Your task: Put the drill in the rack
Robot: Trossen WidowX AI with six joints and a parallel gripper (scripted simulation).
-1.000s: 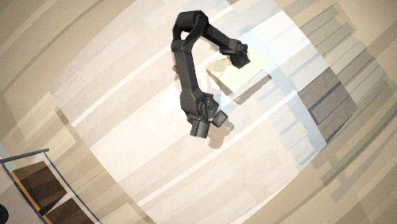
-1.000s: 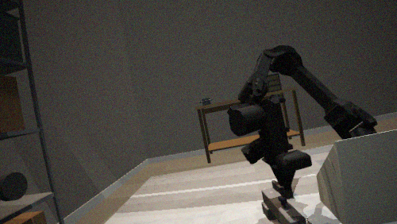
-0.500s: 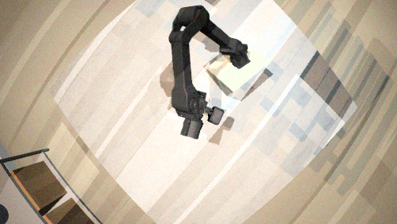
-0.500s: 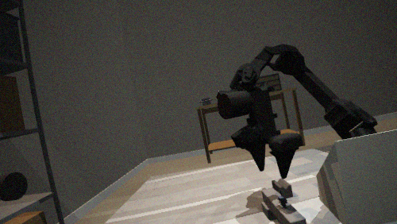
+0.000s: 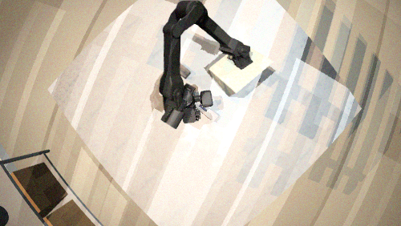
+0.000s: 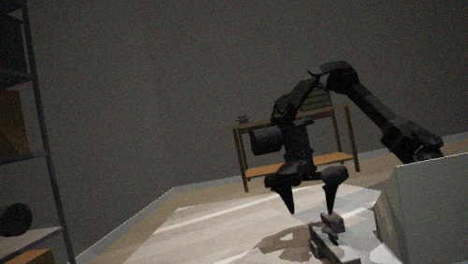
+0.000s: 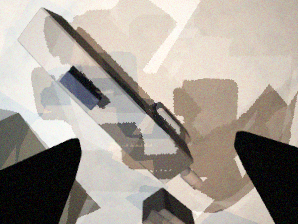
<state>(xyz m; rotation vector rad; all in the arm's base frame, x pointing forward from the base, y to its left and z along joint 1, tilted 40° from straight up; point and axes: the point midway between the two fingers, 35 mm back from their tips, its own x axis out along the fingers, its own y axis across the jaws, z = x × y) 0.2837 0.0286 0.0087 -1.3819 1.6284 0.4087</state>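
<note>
The drill lies 60 mm below my gripper tip, 30 mm to the right of it and 10 mm behind it. Round my gripper tip: dark block (160 mm to the right, 90 mm below, 60 mm behind); blue key (60 mm below, 50 mm to the left, 40 mm behind).
</note>
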